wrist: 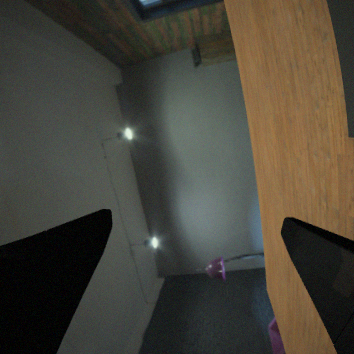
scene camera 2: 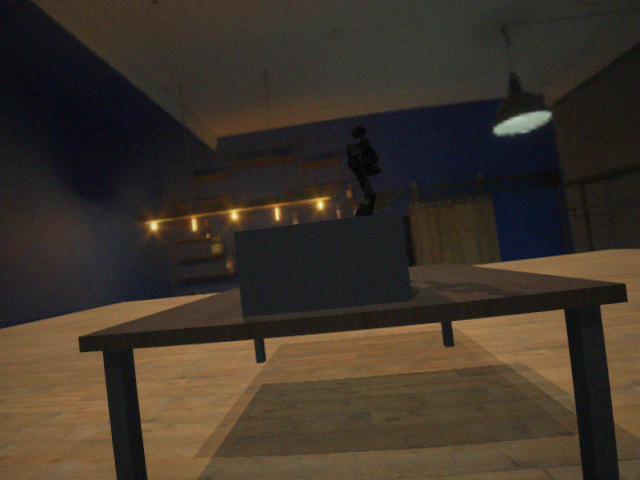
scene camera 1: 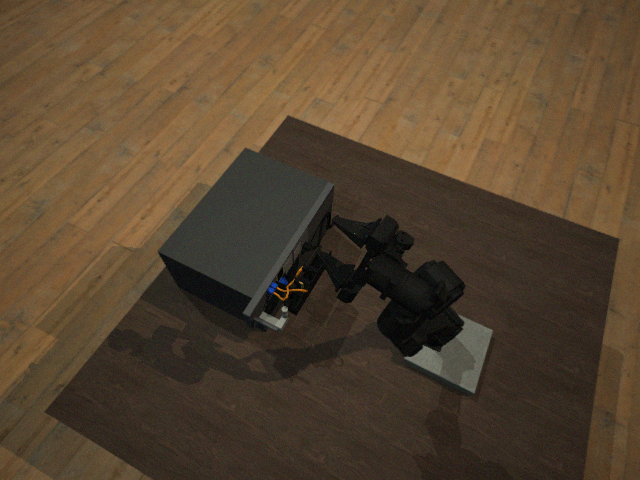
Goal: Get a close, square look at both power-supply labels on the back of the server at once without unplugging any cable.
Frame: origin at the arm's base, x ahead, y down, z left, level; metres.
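Seen in the pictures: gripper, fingertip midpoint: (wrist: 198,222) (scene camera 2: 362,135) (scene camera 1: 324,235); arm's base, link origin: (scene camera 1: 432,337).
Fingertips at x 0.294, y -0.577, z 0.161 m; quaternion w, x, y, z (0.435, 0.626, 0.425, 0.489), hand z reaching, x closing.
Observation:
Offsets run from my fingertips to a thing's top centre. "*": to the spot under its first point. Level surfaces: height alone.
The server, a dark grey box (scene camera 1: 242,222) (scene camera 2: 323,268), stands on the table. In scene view 1 its cabled back faces the arm, seen steeply from above. Orange cables (scene camera 1: 282,295) and blue plugs @(dx +0.156, dy +0.393, dz -0.020 m) (scene camera 1: 272,288) show at the near end of the back. The power-supply labels cannot be made out in any view. My gripper (scene camera 1: 326,236) (wrist: 198,222) is open and empty, its fingertips apart and near the upper part of the back in scene view 1; contact cannot be judged. The wrist view shows room walls, lamps and wood floor, with a dark surface at its upper right edge.
A pale bracket @(* dx +0.124, dy +0.464, dz +0.035 m) (scene camera 1: 271,321) with a small post @(* dx +0.097, dy +0.420, dz +0.007 m) (scene camera 1: 284,310) sticks out at the server's near corner. The arm's base stands on a light grey plate (scene camera 1: 479,341). The brown table top @(dy +0.612 m) (scene camera 1: 516,268) (scene camera 2: 175,321) reaches beyond the server and arm.

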